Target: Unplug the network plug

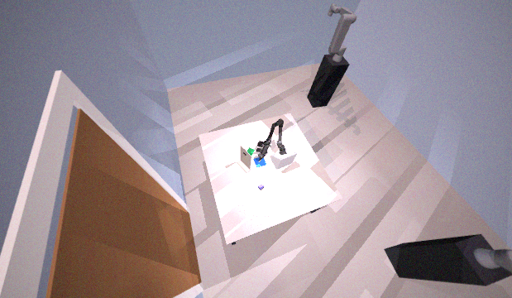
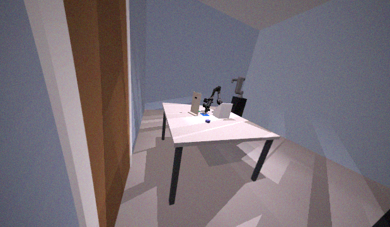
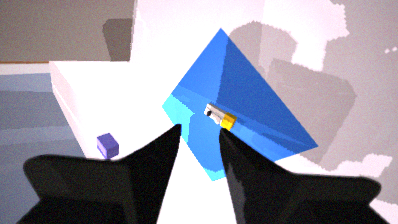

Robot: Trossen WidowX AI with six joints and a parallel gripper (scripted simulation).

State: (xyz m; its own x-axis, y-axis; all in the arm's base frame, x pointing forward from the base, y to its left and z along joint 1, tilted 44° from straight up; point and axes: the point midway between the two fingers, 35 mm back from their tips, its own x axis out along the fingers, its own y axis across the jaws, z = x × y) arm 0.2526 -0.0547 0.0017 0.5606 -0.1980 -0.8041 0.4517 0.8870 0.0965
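Now: gripper tip 30 mm above the network plug. Round my gripper tip: blue square: 30 mm below, 10 mm to the left; beige panel: 190 mm ahead, 110 mm above, 10 mm to the left.
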